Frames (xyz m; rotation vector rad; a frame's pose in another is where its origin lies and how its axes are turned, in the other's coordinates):
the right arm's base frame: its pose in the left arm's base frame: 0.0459 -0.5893 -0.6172 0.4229 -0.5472 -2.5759
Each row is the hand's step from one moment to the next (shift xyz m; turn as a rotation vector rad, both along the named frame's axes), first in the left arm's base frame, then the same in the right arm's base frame.
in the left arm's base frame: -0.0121 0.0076 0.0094 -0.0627 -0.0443 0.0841
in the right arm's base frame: 0.0045 -0.0066 0.0151 0.0586 0.0497 0.0841
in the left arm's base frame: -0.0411 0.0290 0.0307 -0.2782 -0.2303 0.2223
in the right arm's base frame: 0.0140 -0.0254 0.0513 0.3065 0.1802 0.2311
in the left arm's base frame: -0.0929 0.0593 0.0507 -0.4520 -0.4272 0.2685
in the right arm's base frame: 0.0385 -0.0607 0.0978 0.5428 0.2944 0.2785
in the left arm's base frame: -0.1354 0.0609 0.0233 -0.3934 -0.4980 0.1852
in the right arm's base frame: 0.0788 -0.0903 0.0906 0.5454 0.3367 0.1620
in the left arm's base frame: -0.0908 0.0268 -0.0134 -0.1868 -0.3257 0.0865
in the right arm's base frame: 0.0656 -0.0622 0.0312 0.3041 0.2315 0.0487
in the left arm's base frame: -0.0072 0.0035 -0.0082 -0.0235 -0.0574 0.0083
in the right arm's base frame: 0.0059 -0.0092 -0.0033 0.0470 0.0413 -0.0011
